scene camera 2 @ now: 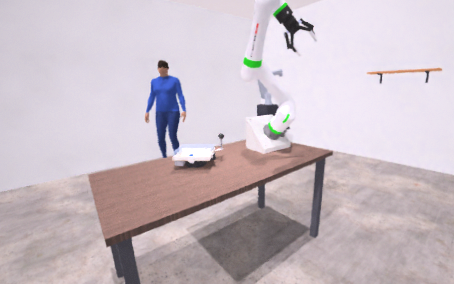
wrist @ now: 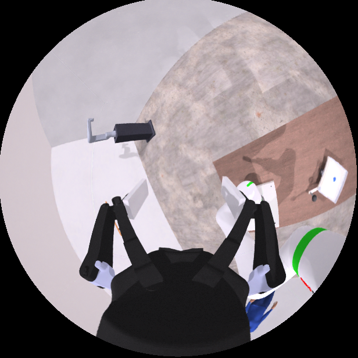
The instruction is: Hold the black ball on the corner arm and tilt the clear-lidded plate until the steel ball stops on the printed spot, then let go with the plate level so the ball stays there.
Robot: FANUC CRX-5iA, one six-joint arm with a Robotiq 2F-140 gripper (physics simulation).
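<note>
The clear-lidded plate (scene camera 2: pixel 200 153) (wrist: pixel 330 186) is a white square tray on a dark base on the table, with a blue printed spot (scene camera 2: pixel 191 155) (wrist: pixel 334 179) on its floor. The black ball (scene camera 2: pixel 221 135) (wrist: pixel 314 198) stands on a thin post on the corner arm, at the plate's corner nearest the robot base. The steel ball cannot be made out in either view. My gripper (scene camera 2: pixel 307 46) (wrist: pixel 184 185) is wide open and empty, high above the table and far from the black ball, beyond the robot base.
The robot's white base block (scene camera 2: pixel 257 135) stands on the brown table (scene camera 2: pixel 150 195). A second grey arm on a dark pedestal (scene camera 2: pixel 267 109) (wrist: pixel 134 132) is behind it. A person in blue (scene camera 2: pixel 166 95) (wrist: pixel 259 312) stands behind the table. A wall shelf (scene camera 2: pixel 405 72) is at the right.
</note>
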